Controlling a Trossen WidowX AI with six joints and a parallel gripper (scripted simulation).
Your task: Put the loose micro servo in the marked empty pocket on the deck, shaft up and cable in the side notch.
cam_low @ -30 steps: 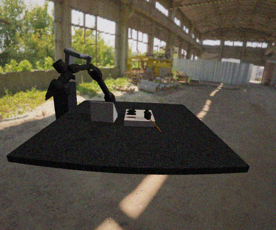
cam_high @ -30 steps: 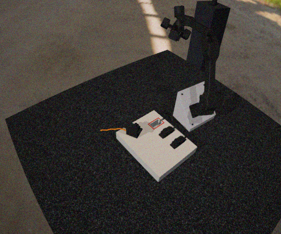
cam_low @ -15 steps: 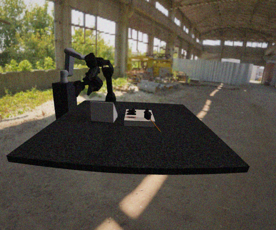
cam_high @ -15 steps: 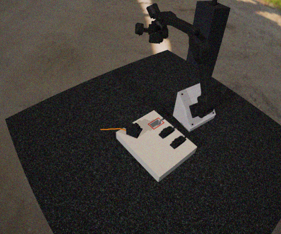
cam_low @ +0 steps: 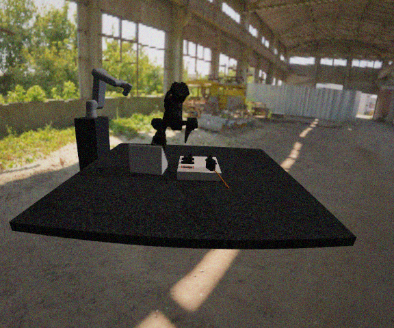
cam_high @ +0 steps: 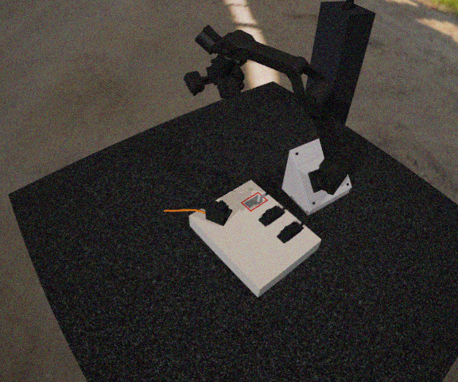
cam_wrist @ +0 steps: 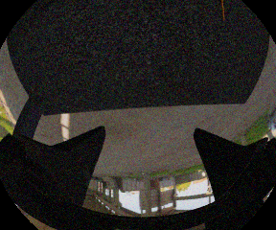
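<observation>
My gripper tip is now 41 cm to the right of the white deck, 23 cm above it and 10 cm short of it.
</observation>
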